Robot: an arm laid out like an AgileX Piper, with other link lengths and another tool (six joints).
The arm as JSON. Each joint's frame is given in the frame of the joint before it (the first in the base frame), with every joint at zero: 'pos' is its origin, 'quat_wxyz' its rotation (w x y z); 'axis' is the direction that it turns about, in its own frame. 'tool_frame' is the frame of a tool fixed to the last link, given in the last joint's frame.
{
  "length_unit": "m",
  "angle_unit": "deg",
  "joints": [
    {
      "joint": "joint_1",
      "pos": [
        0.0,
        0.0,
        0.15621
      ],
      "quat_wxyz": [
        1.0,
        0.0,
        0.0,
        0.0
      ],
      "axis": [
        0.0,
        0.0,
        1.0
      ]
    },
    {
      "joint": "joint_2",
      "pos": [
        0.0,
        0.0,
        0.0
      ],
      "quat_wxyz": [
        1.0,
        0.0,
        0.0,
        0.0
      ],
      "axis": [
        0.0,
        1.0,
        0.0
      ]
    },
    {
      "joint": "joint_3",
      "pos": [
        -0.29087,
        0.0,
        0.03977
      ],
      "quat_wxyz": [
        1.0,
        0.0,
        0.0,
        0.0
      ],
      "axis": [
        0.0,
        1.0,
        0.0
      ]
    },
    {
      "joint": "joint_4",
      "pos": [
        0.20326,
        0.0,
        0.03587
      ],
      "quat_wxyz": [
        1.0,
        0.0,
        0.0,
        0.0
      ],
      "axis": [
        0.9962,
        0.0,
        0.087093
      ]
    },
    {
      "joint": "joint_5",
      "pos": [
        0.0,
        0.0,
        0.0
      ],
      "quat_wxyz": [
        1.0,
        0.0,
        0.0,
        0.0
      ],
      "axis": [
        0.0,
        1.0,
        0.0
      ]
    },
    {
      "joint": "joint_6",
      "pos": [
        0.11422,
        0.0,
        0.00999
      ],
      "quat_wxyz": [
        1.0,
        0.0,
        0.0,
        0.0
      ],
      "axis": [
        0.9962,
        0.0,
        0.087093
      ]
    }
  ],
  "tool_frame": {
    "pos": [
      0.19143,
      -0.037,
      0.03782
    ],
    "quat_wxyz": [
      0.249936,
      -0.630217,
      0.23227,
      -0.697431
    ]
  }
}
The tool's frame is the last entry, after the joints.
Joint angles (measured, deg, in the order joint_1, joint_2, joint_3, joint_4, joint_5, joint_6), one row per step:
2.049, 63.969, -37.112, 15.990, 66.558, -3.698
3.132, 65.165, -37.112, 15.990, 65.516, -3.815
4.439, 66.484, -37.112, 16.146, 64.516, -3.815
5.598, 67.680, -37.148, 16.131, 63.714, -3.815
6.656, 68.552, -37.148, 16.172, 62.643, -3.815
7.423, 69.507, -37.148, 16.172, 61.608, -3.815
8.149, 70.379, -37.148, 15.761, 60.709, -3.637
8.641, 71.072, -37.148, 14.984, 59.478, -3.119
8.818, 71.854, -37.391, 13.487, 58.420, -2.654
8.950, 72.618, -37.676, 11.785, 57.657, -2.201
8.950, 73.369, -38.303, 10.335, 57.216, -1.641
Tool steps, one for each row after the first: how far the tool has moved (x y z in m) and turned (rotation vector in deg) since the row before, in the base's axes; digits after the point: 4 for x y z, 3 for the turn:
0.0029, 0.0021, -0.0024, -0.122, 0.160, 0.931
0.0021, 0.0034, -0.0028, 0.008, 0.359, 0.991
0.0015, 0.0024, -0.0026, -0.141, 0.379, 0.963
0.0033, 0.0025, -0.0018, -0.076, -0.166, 0.772
0.0032, 0.0016, -0.0021, -0.125, -0.055, 0.510
0.0026, -0.0003, -0.0023, -0.475, -0.014, 0.526
0.0049, -0.0026, -0.0019, -0.755, -0.490, 0.073
0.0061, -0.0062, -0.0015, -1.337, -0.598, 0.226
0.0051, -0.0071, -0.0013, -1.492, -0.417, 0.386
0.0058, -0.0060, 0.0001, -1.219, -0.413, 0.100

